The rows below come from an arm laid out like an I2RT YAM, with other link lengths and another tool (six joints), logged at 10 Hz.
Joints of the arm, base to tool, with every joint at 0 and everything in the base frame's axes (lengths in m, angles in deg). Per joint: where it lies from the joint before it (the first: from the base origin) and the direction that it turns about. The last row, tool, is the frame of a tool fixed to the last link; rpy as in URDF.
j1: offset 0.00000 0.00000 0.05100 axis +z
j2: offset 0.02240 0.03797 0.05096 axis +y
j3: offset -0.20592 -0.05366 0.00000 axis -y
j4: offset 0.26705 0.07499 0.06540 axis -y
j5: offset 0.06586 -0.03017 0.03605 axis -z
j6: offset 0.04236 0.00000 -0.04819 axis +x
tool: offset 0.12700 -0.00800 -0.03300 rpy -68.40 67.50 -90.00
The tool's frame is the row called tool.
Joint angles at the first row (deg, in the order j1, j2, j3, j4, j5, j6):
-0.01 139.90 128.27 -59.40 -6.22 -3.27
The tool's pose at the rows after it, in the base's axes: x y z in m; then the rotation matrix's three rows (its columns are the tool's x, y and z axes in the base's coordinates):
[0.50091 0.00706 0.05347], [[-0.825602 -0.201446 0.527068], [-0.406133 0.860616 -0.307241], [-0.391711 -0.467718 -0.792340]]
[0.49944 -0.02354 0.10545], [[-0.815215 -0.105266 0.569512], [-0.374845 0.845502 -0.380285], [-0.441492 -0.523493 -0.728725]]
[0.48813 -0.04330 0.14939], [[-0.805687 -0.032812 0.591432], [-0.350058 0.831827 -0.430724], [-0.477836 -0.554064 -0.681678]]
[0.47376 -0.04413 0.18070], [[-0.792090 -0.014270 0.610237], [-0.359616 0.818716 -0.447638], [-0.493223 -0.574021 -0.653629]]
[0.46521 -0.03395 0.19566], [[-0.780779 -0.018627 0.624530], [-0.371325 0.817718 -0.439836], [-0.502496 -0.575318 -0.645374]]
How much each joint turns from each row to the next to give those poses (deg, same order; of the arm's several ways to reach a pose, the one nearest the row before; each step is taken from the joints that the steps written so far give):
-2.30 -3.55 3.15 -1.16 3.48 -0.30
-2.55 -5.13 1.92 -2.05 2.77 -0.20
-1.82 -5.05 0.92 -2.43 1.75 0.06
0.11 -4.17 0.28 -2.60 1.07 -0.43
1.18 -2.26 0.00 -1.55 0.22 0.30

